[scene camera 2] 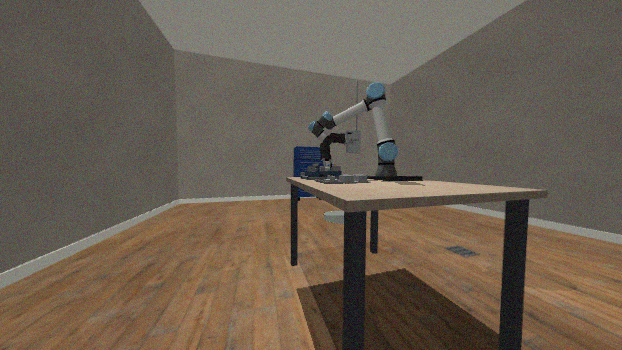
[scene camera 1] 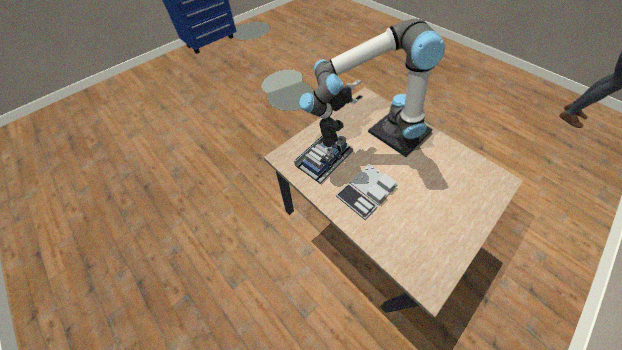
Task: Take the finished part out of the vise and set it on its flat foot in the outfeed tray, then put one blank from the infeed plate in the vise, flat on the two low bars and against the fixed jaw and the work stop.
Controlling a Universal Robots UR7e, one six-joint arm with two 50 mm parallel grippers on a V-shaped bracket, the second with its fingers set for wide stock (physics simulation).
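Seen in the pictures: hand at its tool point: (scene camera 2: pixel 328 164) (scene camera 1: pixel 335 151); arm's base at its link origin: (scene camera 2: pixel 386 176) (scene camera 1: pixel 394 129).
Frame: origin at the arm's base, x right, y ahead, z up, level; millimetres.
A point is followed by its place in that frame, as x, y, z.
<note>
The vise (scene camera 1: pixel 314 156) (scene camera 2: pixel 331 172) @[62, 413, 27], with pale bars and blue parts, stands in a dark-rimmed frame at the table's far left corner. My downward gripper (scene camera 1: pixel 331 144) (scene camera 2: pixel 327 164) @[50, 444, 83] is low at its back part; its fingertips are too small and covered to tell open from shut, or whether a part is between them. The second gripper (scene camera 1: pixel 356 91) points sideways, its fingers apart with nothing seen between them. The grey infeed plate (scene camera 1: pixel 371 173) @[-135, 339, -15] bears two pale blocks (scene camera 1: pixel 386 181) @[-230, 337, 22]. The dark outfeed tray (scene camera 1: pixel 350 194) @[-157, 517, -17] beside it holds slim pale parts (scene camera 1: pixel 363 204) @[-248, 520, 15]. The finished part cannot be made out at the vise.
The robot's black base plate (scene camera 1: pixel 404 146) @[-131, 66, 6] (scene camera 2: pixel 410 178) @[-161, -76, -8] stands behind the infeed plate on the wooden table (scene camera 1: pixel 430 240) @[-567, 390, -23] (scene camera 2: pixel 430 192) @[-669, 265, -23]. A blue cabinet (scene camera 1: pixel 205 22) (scene camera 2: pixel 305 157) stands against the wall. A person's legs (scene camera 1: pixel 597 95) show at the right in scene camera 1.
</note>
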